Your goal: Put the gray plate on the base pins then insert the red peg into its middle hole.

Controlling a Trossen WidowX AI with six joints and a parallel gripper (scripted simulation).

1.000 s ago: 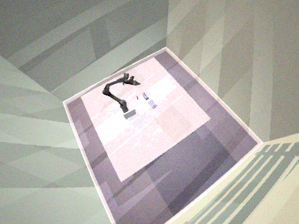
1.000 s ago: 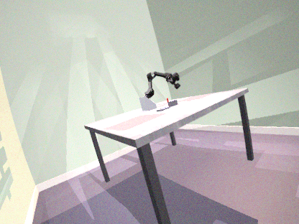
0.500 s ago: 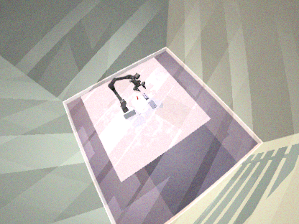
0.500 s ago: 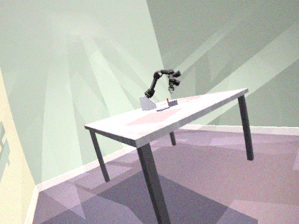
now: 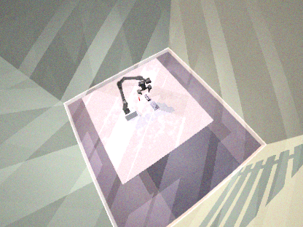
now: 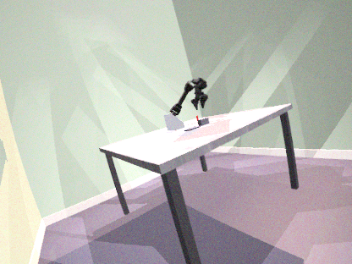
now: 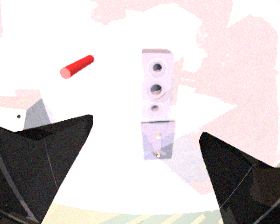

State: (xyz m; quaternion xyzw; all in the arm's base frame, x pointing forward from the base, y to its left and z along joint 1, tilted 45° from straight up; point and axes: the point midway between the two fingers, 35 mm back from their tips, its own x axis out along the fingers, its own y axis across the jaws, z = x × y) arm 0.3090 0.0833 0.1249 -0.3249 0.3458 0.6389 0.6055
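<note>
Now: gripper tip 100 mm above the gray plate and 10 mm short of it. Round my gripper tip: base 150 mm to the right, 130 mm below, 50 mm ahead; then red peg 100 mm below, 100 mm behind, 20 mm to the left.
</note>
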